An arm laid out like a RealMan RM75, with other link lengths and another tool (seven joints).
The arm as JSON. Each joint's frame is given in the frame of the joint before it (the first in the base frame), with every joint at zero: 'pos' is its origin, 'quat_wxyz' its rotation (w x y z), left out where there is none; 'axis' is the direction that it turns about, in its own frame. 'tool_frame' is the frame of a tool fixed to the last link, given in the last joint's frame.
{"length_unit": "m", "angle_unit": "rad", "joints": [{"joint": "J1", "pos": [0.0, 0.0, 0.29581], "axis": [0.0, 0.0, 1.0]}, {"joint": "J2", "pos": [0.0, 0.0, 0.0], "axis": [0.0, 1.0, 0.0]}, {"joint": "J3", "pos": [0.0, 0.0, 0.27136], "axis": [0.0, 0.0, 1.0]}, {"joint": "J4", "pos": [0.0, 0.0, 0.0], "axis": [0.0, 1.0, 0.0]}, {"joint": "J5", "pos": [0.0, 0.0, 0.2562], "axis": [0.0, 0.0, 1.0]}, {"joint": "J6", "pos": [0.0, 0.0, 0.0], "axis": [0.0, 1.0, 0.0]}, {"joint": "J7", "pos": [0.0, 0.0, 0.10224], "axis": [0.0, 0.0, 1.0]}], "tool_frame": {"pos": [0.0, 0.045, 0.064], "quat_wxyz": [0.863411, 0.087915, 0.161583, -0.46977]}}
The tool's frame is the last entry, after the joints.
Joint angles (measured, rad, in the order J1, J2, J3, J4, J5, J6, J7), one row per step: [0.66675 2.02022 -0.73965 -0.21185 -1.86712 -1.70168 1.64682]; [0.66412 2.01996 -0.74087 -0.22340 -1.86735 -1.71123 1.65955]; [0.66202 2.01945 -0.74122 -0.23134 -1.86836 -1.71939 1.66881]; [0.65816 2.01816 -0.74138 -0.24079 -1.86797 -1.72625 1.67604]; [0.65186 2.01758 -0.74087 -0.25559 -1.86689 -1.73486 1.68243]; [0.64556 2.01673 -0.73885 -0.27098 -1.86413 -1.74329 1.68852]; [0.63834 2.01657 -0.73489 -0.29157 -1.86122 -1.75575 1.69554]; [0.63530 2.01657 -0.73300 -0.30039 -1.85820 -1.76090 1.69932]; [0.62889 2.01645 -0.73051 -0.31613 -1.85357 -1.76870 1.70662]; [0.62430 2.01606 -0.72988 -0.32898 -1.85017 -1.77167 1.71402]
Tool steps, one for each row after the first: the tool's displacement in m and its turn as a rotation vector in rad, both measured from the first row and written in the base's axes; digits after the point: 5 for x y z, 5 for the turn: [-0.00030 0.00016 0.00266 -0.00596 0.00229 0.00049]; [-0.00040 0.00003 0.00475 -0.01126 0.00433 0.00105]; [0.00020 0.00009 0.00730 -0.01208 0.00507 0.00115]; [0.00107 0.00006 0.01054 -0.00917 0.00603 0.00323]; [0.00183 0.00043 0.01426 -0.00330 0.00827 0.00482]; [0.00223 0.00079 0.01903 0.00435 0.01258 0.00942]; [0.00223 0.00115 0.02123 0.00846 0.01574 0.01035]; [0.00271 0.00156 0.02494 0.01503 0.01933 0.01047]; [0.00317 0.00235 0.02761 0.02008 0.01896 0.00898]
